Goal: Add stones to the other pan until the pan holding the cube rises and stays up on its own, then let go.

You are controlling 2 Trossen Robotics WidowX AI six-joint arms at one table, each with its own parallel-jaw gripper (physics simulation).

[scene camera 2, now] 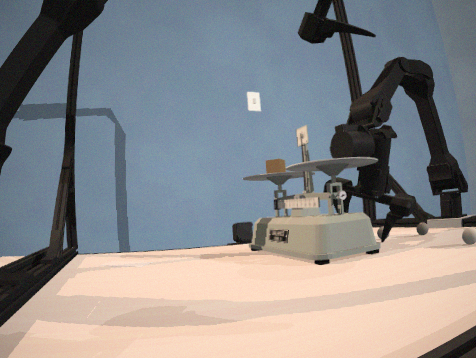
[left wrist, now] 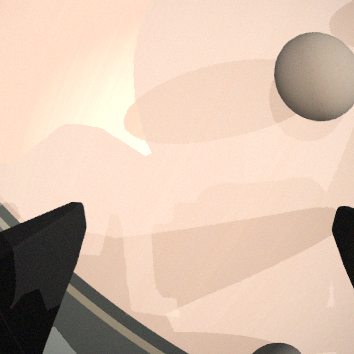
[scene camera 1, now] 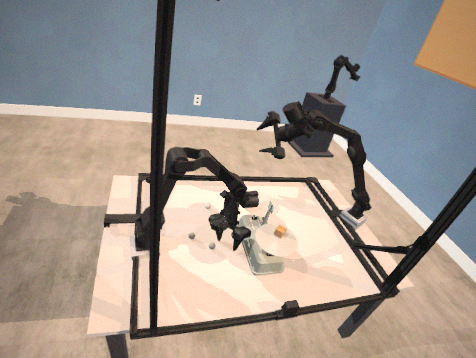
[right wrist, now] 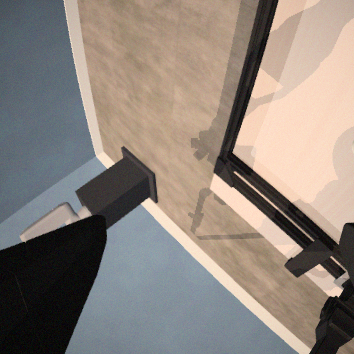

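Pixels of known places: left gripper, fingertip midpoint: [left wrist: 215, 218] [scene camera 1: 226, 245]; right gripper, fingertip midpoint: [scene camera 2: 388, 6] [scene camera 1: 257, 140] [right wrist: 230, 233]; left arm's base at its link origin: [scene camera 2: 451, 217] [scene camera 1: 144, 243]; right arm's base at its link origin: [scene camera 1: 355, 213].
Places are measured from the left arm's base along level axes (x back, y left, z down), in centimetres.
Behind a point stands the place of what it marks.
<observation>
The orange-brown cube [scene camera 1: 280, 231] {x -43.4, y -16.5, z -15.9 cm} [scene camera 2: 275, 166] {x -45.2, y -14.1, z -14.6 cm} sits on one pan [scene camera 1: 285, 247] {x -43.7, y -21.4, z -13.0 cm} [scene camera 2: 255, 177] {x -47.8, y -17.8, z -12.9 cm} of the grey-green balance [scene camera 1: 265, 264] {x -39.5, y -20.0, z -3.1 cm} [scene camera 2: 315, 239] {x -50.7, y 3.2, z -1.5 cm}. In scene camera 2 the other pan [scene camera 2: 340, 162] {x -46.5, y 5.3, z -12.4 cm} stands higher and no stone shows on it. My left gripper [scene camera 1: 228, 244] {x -30.0, y -6.0, z 0.6 cm} [scene camera 2: 364, 224] {x -30.0, y -6.0, z 0.6 cm} [left wrist: 215, 218] {x -30.0, y -6.0, z 0.6 cm} is open and empty, low beside the balance. A round grey stone [scene camera 1: 212, 245] {x -24.3, y -5.5, z -0.3 cm} lies near its fingers; another stone [scene camera 1: 192, 235] {x -18.0, y 0.7, z -0.3 cm} and a paler one [scene camera 1: 208, 205] {x -29.2, y 16.9, z -0.2 cm} lie farther left. In the left wrist view a stone [left wrist: 314, 76] {x -24.8, y -4.9, z -0.6 cm} lies upper right. My right gripper [scene camera 1: 260, 139] {x -46.6, y 19.3, z -31.7 cm} is open and empty, high up.
A black frame [scene camera 1: 220, 323] {x -18.8, y -33.6, z 2.4 cm} borders the table [scene camera 1: 320, 277] {x -61.9, y -27.5, z 2.1 cm} [scene camera 2: 200, 340] {x -75.1, y 20.3, z 2.1 cm}, with a small black box [scene camera 1: 290, 307] {x -40.3, y -37.4, z -3.1 cm} [scene camera 2: 242, 232] {x -42.4, y -35.2, z -0.9 cm} on its front bar. A tall black post [scene camera 1: 159, 100] {x 1.2, y -31.6, z -66.0 cm} rises at the left. In the left wrist view the balance's base [left wrist: 90, 320] {x -37.3, y -9.0, z 0.1 cm} runs beside the left finger.
</observation>
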